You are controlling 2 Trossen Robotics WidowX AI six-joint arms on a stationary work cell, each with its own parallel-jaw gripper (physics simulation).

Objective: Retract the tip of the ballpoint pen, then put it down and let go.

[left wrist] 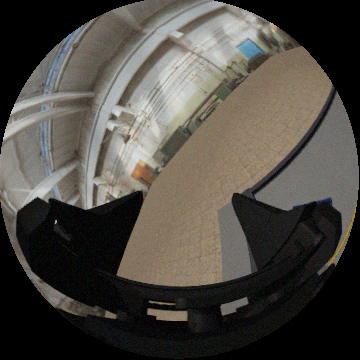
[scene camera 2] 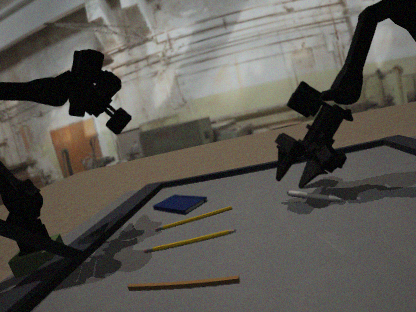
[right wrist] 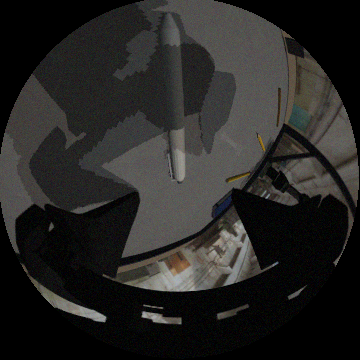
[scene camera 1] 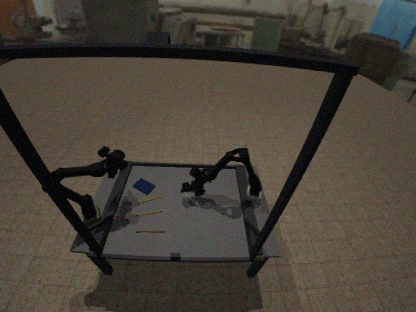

Observation:
My left gripper [scene camera 2: 108,108] is open, with nothing in its grasp. Also in view: my right gripper [scene camera 2: 289,184], a dark frame [scene camera 1: 57,50] and a green arm mount [scene camera 2: 24,265].
My left gripper shows as well in the left wrist view [left wrist: 188,196]. My right gripper also shows in the right wrist view [right wrist: 186,195]. The dark frame shows as well in the right wrist view [right wrist: 313,151].

